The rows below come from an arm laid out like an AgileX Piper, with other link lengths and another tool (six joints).
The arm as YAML. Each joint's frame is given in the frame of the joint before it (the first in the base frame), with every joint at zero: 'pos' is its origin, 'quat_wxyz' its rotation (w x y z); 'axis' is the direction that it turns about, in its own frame. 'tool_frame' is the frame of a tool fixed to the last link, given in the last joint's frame.
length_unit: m
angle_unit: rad
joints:
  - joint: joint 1
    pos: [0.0, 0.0, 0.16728]
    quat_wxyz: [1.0, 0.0, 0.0, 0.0]
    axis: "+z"
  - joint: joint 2
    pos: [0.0, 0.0, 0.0]
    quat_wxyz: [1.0, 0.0, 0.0, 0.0]
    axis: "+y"
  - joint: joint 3
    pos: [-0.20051, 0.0, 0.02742]
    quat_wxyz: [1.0, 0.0, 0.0, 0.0]
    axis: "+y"
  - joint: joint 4
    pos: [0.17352, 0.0, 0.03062]
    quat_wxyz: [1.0, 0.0, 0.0, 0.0]
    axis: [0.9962, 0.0, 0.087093]
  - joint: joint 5
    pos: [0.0, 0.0, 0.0]
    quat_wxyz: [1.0, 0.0, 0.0, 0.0]
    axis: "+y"
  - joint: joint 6
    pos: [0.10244, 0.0, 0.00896]
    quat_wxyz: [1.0, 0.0, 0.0, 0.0]
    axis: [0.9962, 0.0, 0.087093]
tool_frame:
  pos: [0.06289, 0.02, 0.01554]
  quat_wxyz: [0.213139, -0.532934, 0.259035, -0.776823]
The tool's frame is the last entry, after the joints.
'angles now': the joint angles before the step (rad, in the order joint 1, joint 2, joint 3, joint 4, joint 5, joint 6). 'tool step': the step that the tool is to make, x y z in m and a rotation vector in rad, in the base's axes. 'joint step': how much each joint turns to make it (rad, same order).
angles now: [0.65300, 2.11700, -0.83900, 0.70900, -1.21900, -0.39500]
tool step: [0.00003, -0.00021, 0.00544, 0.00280, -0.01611, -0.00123]
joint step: [0.00001, -0.01300, -0.00001, 0.00000, -0.00600, -0.00500]
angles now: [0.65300, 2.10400, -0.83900, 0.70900, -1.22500, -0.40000]
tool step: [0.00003, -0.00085, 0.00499, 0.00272, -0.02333, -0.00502]
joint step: [0.00003, -0.00501, 0.00000, 0.00003, -0.02000, -0.00001]
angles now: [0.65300, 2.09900, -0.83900, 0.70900, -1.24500, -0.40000]
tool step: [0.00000, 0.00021, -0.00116, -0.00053, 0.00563, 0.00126]
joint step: [-0.00002, 0.00100, 0.00002, -0.00002, 0.00499, 0.00002]
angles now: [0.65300, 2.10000, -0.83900, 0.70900, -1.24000, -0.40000]
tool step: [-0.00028, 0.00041, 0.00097, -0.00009, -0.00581, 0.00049]
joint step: [0.00199, 0.00000, -0.00002, -0.00001, -0.00599, 0.00000]
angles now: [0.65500, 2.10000, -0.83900, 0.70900, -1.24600, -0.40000]
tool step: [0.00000, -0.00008, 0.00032, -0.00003, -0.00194, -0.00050]
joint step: [0.00002, 0.00002, -0.00001, 0.00001, -0.00202, 0.00000]
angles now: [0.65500, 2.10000, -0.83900, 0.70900, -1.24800, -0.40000]
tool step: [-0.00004, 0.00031, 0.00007, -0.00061, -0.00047, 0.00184]
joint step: [0.00000, -0.00002, 0.00001, -0.00199, 0.00001, -0.00001]
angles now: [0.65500, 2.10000, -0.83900, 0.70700, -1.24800, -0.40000]
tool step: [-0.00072, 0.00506, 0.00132, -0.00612, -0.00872, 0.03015]
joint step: [0.00000, -0.00001, 0.00000, -0.03300, -0.00100, 0.00399]
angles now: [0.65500, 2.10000, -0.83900, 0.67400, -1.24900, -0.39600]
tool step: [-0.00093, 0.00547, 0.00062, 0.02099, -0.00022, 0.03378]
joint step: [-0.00002, -0.00002, -0.00001, -0.03501, 0.00702, 0.03199]
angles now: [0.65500, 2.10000, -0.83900, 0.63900, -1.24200, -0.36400]
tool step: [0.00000, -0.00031, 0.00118, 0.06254, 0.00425, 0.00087]
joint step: [0.00000, 0.00000, 0.00003, -0.00100, 0.00097, 0.06302]
